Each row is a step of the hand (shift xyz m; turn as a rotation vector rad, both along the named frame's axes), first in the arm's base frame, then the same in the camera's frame.
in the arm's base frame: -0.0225 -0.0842 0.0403 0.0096 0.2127 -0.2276
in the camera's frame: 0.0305 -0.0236 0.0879 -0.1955 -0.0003 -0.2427
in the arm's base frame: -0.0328 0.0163 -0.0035 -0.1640 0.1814 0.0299
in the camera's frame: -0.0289 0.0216 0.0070 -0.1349 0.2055 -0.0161
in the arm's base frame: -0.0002 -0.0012 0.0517 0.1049 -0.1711 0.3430
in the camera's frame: 0.0353 0.0314 0.0211 0.3446 0.0562 0.1898
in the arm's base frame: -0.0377 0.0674 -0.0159 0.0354 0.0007 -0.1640
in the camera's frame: -0.0522 0.0506 -0.0305 -0.0868 -0.1152 -0.0857
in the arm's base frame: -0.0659 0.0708 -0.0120 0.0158 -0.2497 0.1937
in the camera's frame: -0.0700 0.0662 -0.0144 0.1985 -0.0558 0.2400
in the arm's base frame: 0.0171 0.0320 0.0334 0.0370 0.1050 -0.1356
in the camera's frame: 0.0275 0.0360 -0.0196 -0.0897 -0.0271 -0.1483
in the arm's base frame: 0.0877 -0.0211 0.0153 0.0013 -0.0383 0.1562
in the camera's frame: 0.0764 -0.0387 -0.0321 0.1156 0.0705 0.0868
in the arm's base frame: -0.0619 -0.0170 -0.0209 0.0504 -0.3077 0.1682
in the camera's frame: -0.0537 -0.0007 0.0410 0.2183 -0.1245 0.2497
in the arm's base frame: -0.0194 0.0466 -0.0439 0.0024 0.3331 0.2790
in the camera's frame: -0.0538 0.0119 -0.0379 0.1167 0.3995 -0.1249
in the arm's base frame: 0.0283 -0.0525 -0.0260 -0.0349 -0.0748 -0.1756
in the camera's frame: 0.0139 -0.0629 0.0094 -0.1270 -0.1467 0.0047
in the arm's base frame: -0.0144 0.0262 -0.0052 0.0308 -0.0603 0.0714
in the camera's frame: -0.0195 0.0202 -0.0116 0.0835 -0.0086 0.0513
